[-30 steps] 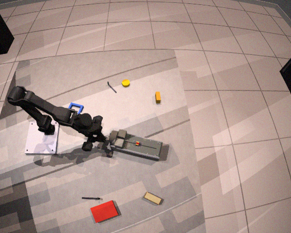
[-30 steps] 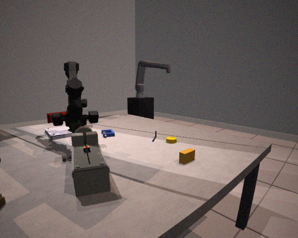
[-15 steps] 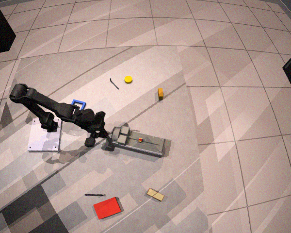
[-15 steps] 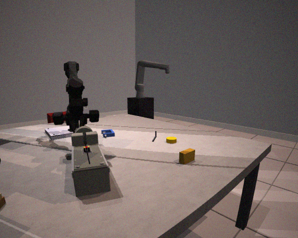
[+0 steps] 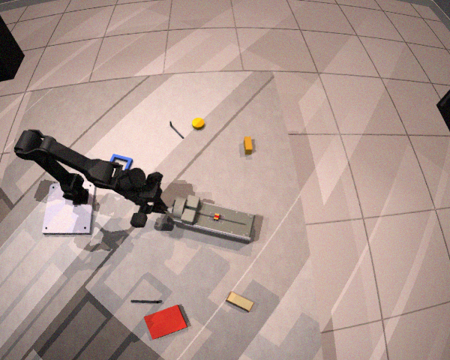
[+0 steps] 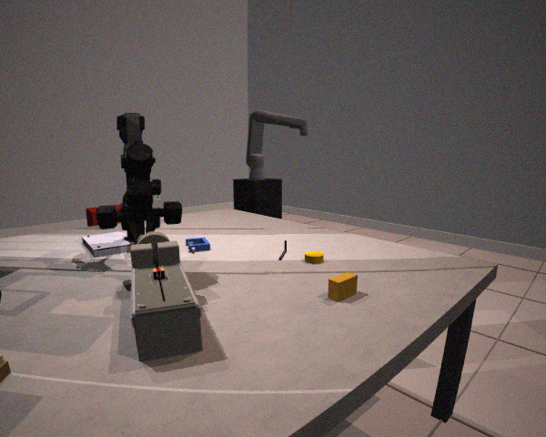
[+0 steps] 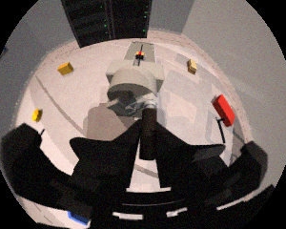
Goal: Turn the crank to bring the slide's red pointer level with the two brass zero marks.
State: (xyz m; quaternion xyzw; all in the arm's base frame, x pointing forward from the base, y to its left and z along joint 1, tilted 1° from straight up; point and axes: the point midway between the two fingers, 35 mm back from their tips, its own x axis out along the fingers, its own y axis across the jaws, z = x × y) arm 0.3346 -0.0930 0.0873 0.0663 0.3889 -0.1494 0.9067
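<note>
The dark crank handle is 20 mm behind my gripper tip, 20 mm above it and 10 mm to the left of it. Also, from my gripper tip: blue block: 240 mm to the left, 200 mm behind, 80 mm below; then red plate: 370 mm to the right, 70 mm below, 30 mm behind; then red pointer: 170 mm ahead, 30 mm to the right.
</note>
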